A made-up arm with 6 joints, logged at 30 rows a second.
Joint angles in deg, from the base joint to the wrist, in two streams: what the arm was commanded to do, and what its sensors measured. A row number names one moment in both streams.
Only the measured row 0 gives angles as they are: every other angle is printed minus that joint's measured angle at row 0.
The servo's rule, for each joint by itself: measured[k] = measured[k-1] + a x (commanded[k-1-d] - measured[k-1]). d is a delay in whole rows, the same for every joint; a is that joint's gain. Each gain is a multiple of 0.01, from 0.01 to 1. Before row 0 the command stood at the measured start. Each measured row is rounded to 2 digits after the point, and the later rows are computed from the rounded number. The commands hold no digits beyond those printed.
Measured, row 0: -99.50 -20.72 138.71 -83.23 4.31 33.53
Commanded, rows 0 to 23: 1.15 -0.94 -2.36 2.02 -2.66 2.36; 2.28 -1.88 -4.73 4.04 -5.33 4.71; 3.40 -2.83 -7.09 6.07 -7.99 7.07; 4.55 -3.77 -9.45 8.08 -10.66 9.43; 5.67 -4.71 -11.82 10.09 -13.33 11.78; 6.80 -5.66 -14.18 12.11 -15.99 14.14; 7.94 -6.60 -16.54 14.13 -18.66 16.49; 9.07 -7.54 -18.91 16.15 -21.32 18.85; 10.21 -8.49 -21.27 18.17 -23.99 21.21; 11.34 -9.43 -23.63 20.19 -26.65 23.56; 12.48 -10.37 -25.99 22.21 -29.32 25.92; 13.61 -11.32 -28.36 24.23 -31.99 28.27; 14.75 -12.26 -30.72 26.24 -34.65 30.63; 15.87 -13.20 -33.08 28.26 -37.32 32.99; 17.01 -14.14 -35.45 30.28 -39.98 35.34; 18.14 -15.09 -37.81 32.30 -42.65 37.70; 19.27 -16.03 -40.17 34.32 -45.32 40.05; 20.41 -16.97 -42.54 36.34 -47.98 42.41; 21.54 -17.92 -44.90 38.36 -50.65 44.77; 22.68 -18.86 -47.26 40.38 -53.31 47.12; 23.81 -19.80 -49.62 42.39 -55.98 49.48; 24.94 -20.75 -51.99 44.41 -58.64 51.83; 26.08 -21.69 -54.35 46.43 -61.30 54.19; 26.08 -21.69 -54.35 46.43 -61.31 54.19
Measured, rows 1 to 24: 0.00 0.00 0.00 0.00 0.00 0.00; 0.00 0.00 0.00 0.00 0.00 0.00; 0.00 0.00 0.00 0.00 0.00 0.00; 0.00 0.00 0.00 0.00 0.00 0.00; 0.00 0.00 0.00 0.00 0.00 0.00; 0.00 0.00 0.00 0.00 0.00 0.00; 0.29 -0.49 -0.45 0.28 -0.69 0.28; 0.79 -1.21 -1.26 0.81 -1.90 0.81; 1.44 -2.05 -2.37 1.55 -3.48 1.56; 2.22 -2.94 -3.72 2.46 -5.35 2.50; 3.08 -3.86 -5.26 3.53 -7.42 3.61; 4.01 -4.80 -6.95 4.73 -9.65 4.87; 4.99 -5.74 -8.77 6.05 -11.99 6.26; 6.01 -6.68 -10.70 7.46 -14.42 7.77; 7.06 -7.62 -12.71 8.96 -16.91 9.38; 8.13 -8.56 -14.78 10.53 -19.44 11.08; 9.22 -9.50 -16.91 12.17 -22.01 12.86; 10.32 -10.45 -19.09 13.86 -24.60 14.71; 11.43 -11.39 -21.30 15.59 -27.21 16.62; 12.54 -12.33 -23.54 17.36 -29.84 18.58; 13.66 -13.27 -25.80 19.17 -32.48 20.59; 14.78 -14.22 -28.08 21.01 -35.12 22.64; 15.90 -15.16 -30.38 22.87 -37.77 24.73; 17.03 -16.10 -32.69 24.76 -40.42 26.85
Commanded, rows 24 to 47: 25.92 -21.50 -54.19 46.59 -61.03 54.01; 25.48 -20.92 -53.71 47.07 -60.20 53.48; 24.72 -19.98 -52.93 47.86 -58.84 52.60; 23.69 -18.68 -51.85 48.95 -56.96 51.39; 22.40 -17.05 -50.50 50.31 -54.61 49.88; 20.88 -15.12 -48.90 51.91 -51.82 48.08; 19.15 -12.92 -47.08 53.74 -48.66 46.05; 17.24 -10.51 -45.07 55.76 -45.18 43.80; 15.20 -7.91 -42.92 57.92 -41.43 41.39; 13.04 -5.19 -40.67 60.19 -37.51 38.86; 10.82 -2.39 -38.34 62.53 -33.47 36.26; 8.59 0.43 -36.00 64.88 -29.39 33.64; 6.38 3.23 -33.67 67.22 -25.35 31.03; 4.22 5.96 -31.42 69.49 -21.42 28.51; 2.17 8.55 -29.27 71.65 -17.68 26.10; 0.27 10.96 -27.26 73.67 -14.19 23.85; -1.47 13.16 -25.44 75.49 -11.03 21.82; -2.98 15.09 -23.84 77.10 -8.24 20.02; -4.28 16.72 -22.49 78.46 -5.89 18.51; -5.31 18.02 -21.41 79.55 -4.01 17.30; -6.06 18.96 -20.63 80.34 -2.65 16.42; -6.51 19.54 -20.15 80.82 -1.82 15.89; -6.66 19.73 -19.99 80.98 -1.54 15.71; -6.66 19.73 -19.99 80.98 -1.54 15.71
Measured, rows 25 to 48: 18.16 -17.05 -35.01 26.66 -43.08 29.00; 19.29 -17.99 -37.34 28.58 -45.74 31.17; 20.42 -18.93 -39.67 30.51 -48.40 33.37; 21.55 -19.88 -42.01 32.46 -51.06 35.59; 22.68 -20.82 -44.35 34.42 -53.72 37.82; 23.53 -21.27 -46.25 36.10 -55.69 39.78; 24.13 -21.39 -47.76 37.57 -57.08 41.49; 24.47 -21.15 -48.89 38.90 -57.89 42.93; 24.53 -20.54 -49.66 40.15 -58.14 44.09; 24.32 -19.57 -50.08 41.38 -57.83 44.97; 23.84 -18.26 -50.16 42.63 -56.99 45.56; 23.10 -16.63 -49.92 43.93 -55.65 45.86; 22.11 -14.70 -49.38 45.30 -53.83 45.88; 20.89 -12.52 -48.56 46.76 -51.58 45.63; 19.47 -10.12 -47.49 48.32 -48.94 45.12; 17.86 -7.56 -46.19 49.98 -45.97 44.37; 16.10 -4.87 -44.70 51.74 -42.72 43.40; 14.22 -2.11 -43.05 53.58 -39.25 42.23; 12.26 0.67 -41.27 55.49 -35.64 40.89; 10.25 3.42 -39.40 57.45 -31.94 39.40; 8.23 6.09 -37.48 59.44 -28.23 37.80; 6.24 8.62 -35.54 61.43 -24.58 36.13; 4.31 10.98 -33.62 63.40 -21.06 34.41; 2.49 13.12 -31.76 65.32 -17.73 32.68
